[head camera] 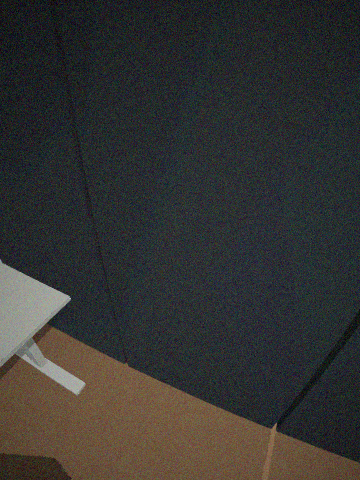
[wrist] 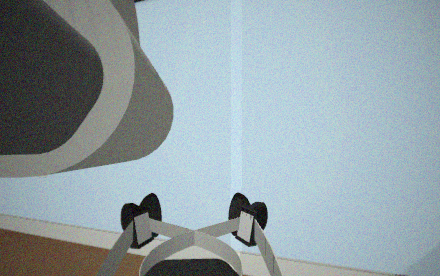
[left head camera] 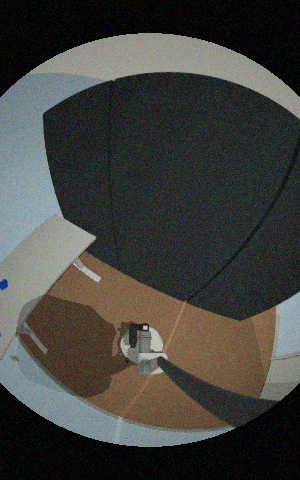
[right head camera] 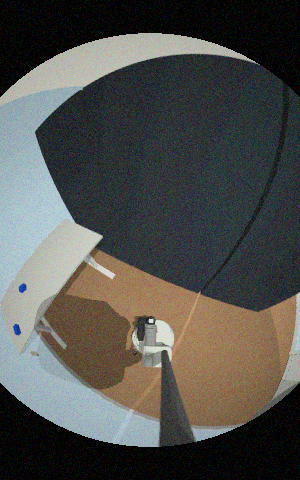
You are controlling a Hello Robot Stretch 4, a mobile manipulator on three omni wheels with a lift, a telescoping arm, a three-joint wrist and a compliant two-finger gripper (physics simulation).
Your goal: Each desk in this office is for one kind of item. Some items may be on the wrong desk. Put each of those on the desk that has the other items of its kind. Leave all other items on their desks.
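Frame: origin at the robot's base, x ahead, y right, z down, level; millimetres.
Seen in the pictures: gripper, fingertip midpoint: [wrist: 195, 210] [left head camera: 132, 363] [right head camera: 139, 355].
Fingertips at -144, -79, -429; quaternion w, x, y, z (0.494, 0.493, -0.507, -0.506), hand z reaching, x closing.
Offsets run from my fingertips to a thing's top centre, as dx, dy, dz. "pt": to the spot under its first point. Level surfaces: height alone.
A white desk @[dz -263] [head camera: 25, 310] [left head camera: 55, 250] [right head camera: 60, 255] stands at the left against the wall, its near corner by the dark partition. A blue item @[+316, -1211, -308] [left head camera: 3, 284] [right head camera: 22, 288] lies on it, and a second blue item @[-118, -1122, -308] [right head camera: 17, 329] lies closer to its other end; both are too small to identify. In the wrist view my gripper [wrist: 195, 210] is open, with its two fingertips apart and wall and skirting behind them. It holds nothing and is away from the desk. Other desks do not show.
A tall dark partition [head camera: 210, 200] [left head camera: 185, 175] [right head camera: 165, 175] stands ahead, reaching the brown floor @[dz +457] [head camera: 165, 415] [left head camera: 215, 350] [right head camera: 230, 350]. White desk feet @[pt +959, -635, +432] [head camera: 60, 375] [left head camera: 90, 272] [right head camera: 104, 270] stick out over the floor. A pale blue wall [wrist: 325, 125] is close to the gripper.
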